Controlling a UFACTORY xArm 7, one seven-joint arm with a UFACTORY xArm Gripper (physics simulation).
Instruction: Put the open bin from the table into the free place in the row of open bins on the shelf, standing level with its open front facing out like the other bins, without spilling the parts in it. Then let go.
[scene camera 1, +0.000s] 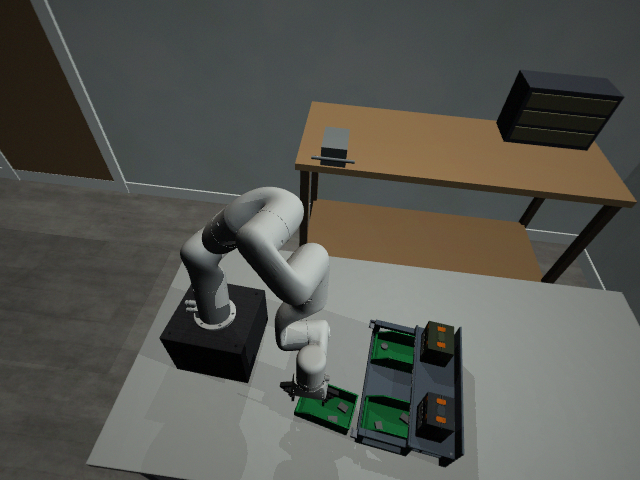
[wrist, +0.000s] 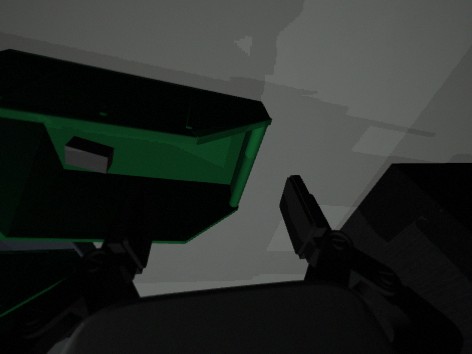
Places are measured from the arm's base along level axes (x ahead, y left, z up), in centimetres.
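Where they show: gripper, fingertip midpoint: (scene camera 1: 308, 398) (wrist: 220, 193); arm's base, link origin: (scene camera 1: 215, 314).
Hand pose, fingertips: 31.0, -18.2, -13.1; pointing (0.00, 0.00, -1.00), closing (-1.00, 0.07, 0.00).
Note:
Things, the pixels of their top centre, and the offset from my fingertips, as dx, dy, dz. "*": a spot on its surface instead.
- open green bin, surface spot: (wrist: 200, 159) * +1.9, +2.3, -7.0
- part, top centre: (wrist: 86, 160) (scene camera 1: 343, 406) +11.0, +0.3, -5.5
- blue-grey shelf, surface spot: (scene camera 1: 379, 443) * +22.1, -9.0, -5.7
- far box, top centre: (scene camera 1: 441, 336) +39.1, +17.7, +12.6
The open green bin (scene camera 1: 320, 411) (wrist: 200, 159) stands upright on the table, left of the shelf and turned a little from its row. Its low front faces the robot's base side. Grey parts lie in it; one part (scene camera 1: 342, 407) (wrist: 88, 155) shows in both views. My gripper (scene camera 1: 309, 396) (wrist: 220, 193) is open and empty. One finger overlaps the bin's far long side in the scene view, the other is outside; the finger's height over the bin is unclear. The blue-grey shelf (scene camera 1: 379, 443) holds a green bin (scene camera 1: 395, 350) and another green bin (scene camera 1: 385, 415), with a free place between them.
Two dark boxes with orange marks, the far box (scene camera 1: 439, 343) and the near box (scene camera 1: 435, 417), stand on the shelf's right part. The black robot base (scene camera 1: 214, 343) (wrist: 415, 215) is to the left. A wooden workbench (scene camera 1: 423, 144) stands behind the table.

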